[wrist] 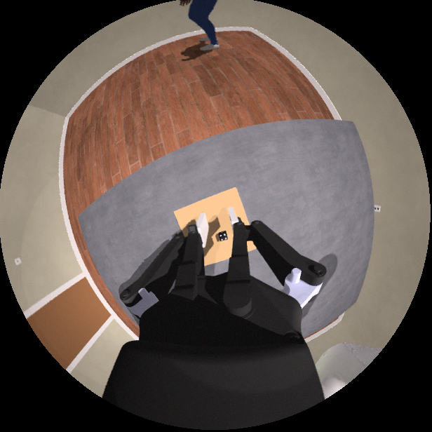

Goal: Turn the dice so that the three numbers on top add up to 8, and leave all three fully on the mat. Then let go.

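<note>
A black die (223, 236) with white pips lies on the orange-tan mat (227, 196), towards the mat's near side. Its upper face shows several pips, too small to read surely. My gripper (217, 217) is partly open over the mat, its two light pads apart with nothing held between them. The die shows in the gap between the two black fingers, below them. The fingers hide the left and right near parts of the mat. The other two dice do not show in this view.
The mat lies on a grey table top (300, 165). Beyond the far edge is a wooden floor (150, 110), where a person's legs (205, 22) show. A pale rounded object (345, 365) is at the lower right. Finger shadows fall on the mat.
</note>
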